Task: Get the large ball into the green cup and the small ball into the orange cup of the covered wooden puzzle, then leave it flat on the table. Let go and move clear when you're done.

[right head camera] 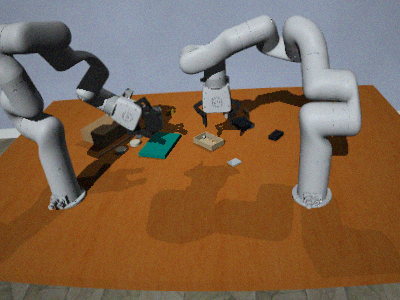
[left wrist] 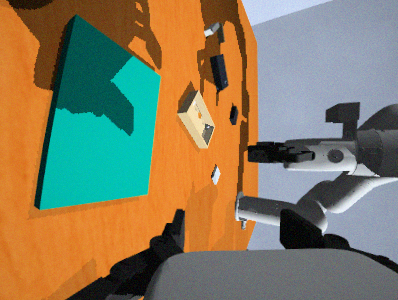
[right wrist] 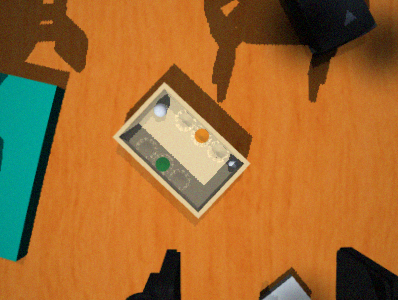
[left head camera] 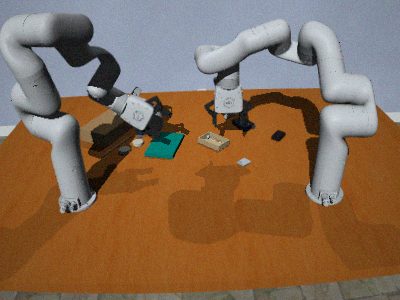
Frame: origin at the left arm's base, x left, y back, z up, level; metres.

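Where they show: left gripper, fingertip midpoint: (right head camera: 155,126) (left wrist: 232,225) (left head camera: 165,126); right gripper, fingertip midpoint: (right head camera: 218,125) (left wrist: 252,150) (right wrist: 258,275) (left head camera: 227,125); left arm's base at its link origin: (right head camera: 68,197) (left head camera: 77,199); right arm's base at its link origin: (right head camera: 311,195) (left wrist: 238,205) (left head camera: 324,193).
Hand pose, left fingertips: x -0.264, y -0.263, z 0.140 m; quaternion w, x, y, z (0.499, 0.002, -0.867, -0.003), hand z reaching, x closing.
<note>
Things, the pixels of their top centre, and the offset from my left fingertips. "spot": a spot on its surface instead.
- wooden puzzle at its top centre: (right wrist: 181,150) (left wrist: 203,120) (right head camera: 208,138) (left head camera: 213,138) dz -0.118, dx -0.162, dy -0.127 m
- large pale ball at its top centre: (right wrist: 159,109) dz -0.125, dx -0.138, dy -0.163 m
- small ball at its top centre: (right wrist: 233,163) dz -0.128, dx -0.212, dy -0.120 m
- orange cup at a spot on its surface: (right wrist: 201,135) spot: dz -0.121, dx -0.179, dy -0.142 m
- green cup at a spot on its surface: (right wrist: 162,164) spot: dz -0.121, dx -0.147, dy -0.112 m
- teal book at its top centre: (left wrist: 117,122) (left head camera: 165,142) (right head camera: 160,142) dz -0.125, dx +0.028, dy -0.095 m
- dark block at its top centre: (left wrist: 223,71) (right head camera: 242,121) (left head camera: 243,121) dz -0.122, dx -0.284, dy -0.287 m
- black box at its top centre: (left wrist: 236,115) (right head camera: 276,133) (left head camera: 278,134) dz -0.125, dx -0.427, dy -0.191 m
- white block at its top centre: (left wrist: 217,175) (right head camera: 234,161) (left head camera: 243,161) dz -0.134, dx -0.280, dy +0.009 m
The wooden puzzle (left head camera: 214,145) (right head camera: 208,145) (left wrist: 190,122) (right wrist: 224,192) lies flat on the table. In the right wrist view, the large pale ball (right wrist: 160,110) rests in its upper-left corner and the small ball (right wrist: 232,163) in its right corner. The orange cup (right wrist: 201,135) lies along the upper-right long side, the green cup (right wrist: 162,164) along the lower-left one; neither holds a ball. My right gripper (left head camera: 231,122) (right head camera: 223,121) (right wrist: 258,275) is open above the table, apart from the puzzle. My left gripper (left head camera: 164,121) (right head camera: 156,120) is open, tilted sideways behind the teal book.
The teal book (left head camera: 165,147) (right head camera: 159,147) (left wrist: 100,150) (right wrist: 20,200) lies left of the puzzle. A dark block (left head camera: 243,123) (left wrist: 219,72) (right wrist: 335,22) lies behind it, a black box (left head camera: 278,135) (right head camera: 275,135) to the right, and a white block (left head camera: 243,162) (right head camera: 234,162) in front.
</note>
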